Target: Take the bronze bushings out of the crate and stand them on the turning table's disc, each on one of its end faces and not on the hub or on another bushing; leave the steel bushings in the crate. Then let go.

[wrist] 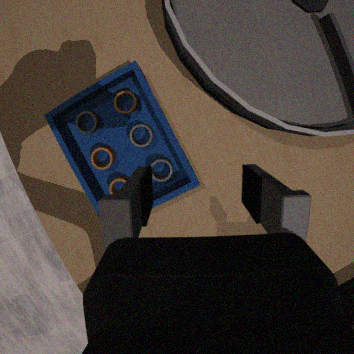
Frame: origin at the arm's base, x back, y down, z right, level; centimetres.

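Where they show: gripper, fingertip midpoint: [197, 183].
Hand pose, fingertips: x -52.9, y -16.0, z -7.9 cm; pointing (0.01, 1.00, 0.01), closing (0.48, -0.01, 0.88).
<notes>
After its pixels a point has its place.
The blue crate [163, 124] @(x -56.5, y 6.5, z -9.2 cm) lies tilted in the wrist view, left of centre. Three bronze bushings stand in it: one [125, 91] @(x -63.1, y 8.4, z -11.5 cm) near the top, one [102, 148] @(x -58.0, y 8.5, z -18.4 cm) at the middle left, and one [118, 179] @(x -53.0, y 8.4, z -18.8 cm) at the bottom, partly hidden by the left finger. Three steel bushings [87, 112] @(x -63.5, y 8.4, z -17.7 cm) [141, 124] @(x -58.0, y 8.4, z -11.9 cm) [171, 170] @(x -50.3, y 8.4, z -11.6 cm) are also in it. My gripper [197, 183] @(x -52.9, y -16.0, z -7.9 cm) is open and empty, above the tabletop beside the crate; its left finger overlaps the crate's lower edge in the view. The turning table's grey disc [250, 60] @(x -58.4, y 6.2, z 5.1 cm) shows in part at the upper right, with no bushing on the visible part.
The dark hub [311, 4] @(x -62.0, y 5.4, z 18.0 cm) is cut off at the top edge. A dark bar [337, 60] @(x -53.1, y 5.3, z 17.1 cm) runs from near it towards the disc's rim. The brown tabletop [210, 145] @(x -50.3, y 11.5, z -5.0 cm) lies between crate and disc. A grey-white surface [30, 260] shows at lower left. Shadows fall around the crate.
</notes>
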